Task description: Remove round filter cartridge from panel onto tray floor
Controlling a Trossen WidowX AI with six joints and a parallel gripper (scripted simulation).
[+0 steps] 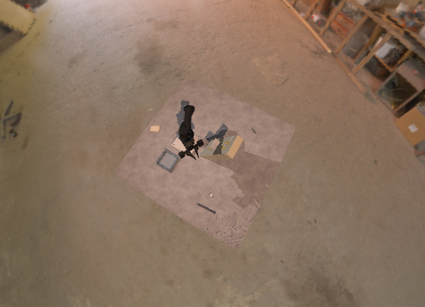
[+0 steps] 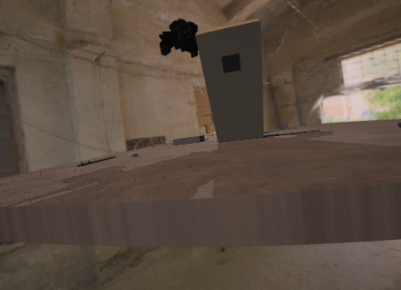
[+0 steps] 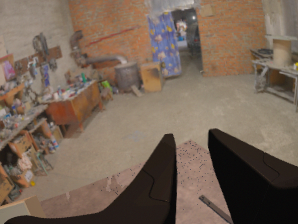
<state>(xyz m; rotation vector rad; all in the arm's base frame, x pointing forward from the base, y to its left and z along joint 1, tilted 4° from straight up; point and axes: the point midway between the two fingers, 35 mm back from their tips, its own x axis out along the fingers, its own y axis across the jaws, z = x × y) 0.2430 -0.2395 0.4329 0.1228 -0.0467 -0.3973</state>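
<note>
Now: the grey round filter cartridge 260 mm to the left of my gripper tip, 190 mm below it and 80 mm ahead of it. Also, from my gripper tip: grey tray 450 mm below, 330 mm behind, 50 mm to the right; small beige block 650 mm behind, 460 mm below, 140 mm to the left.
</note>
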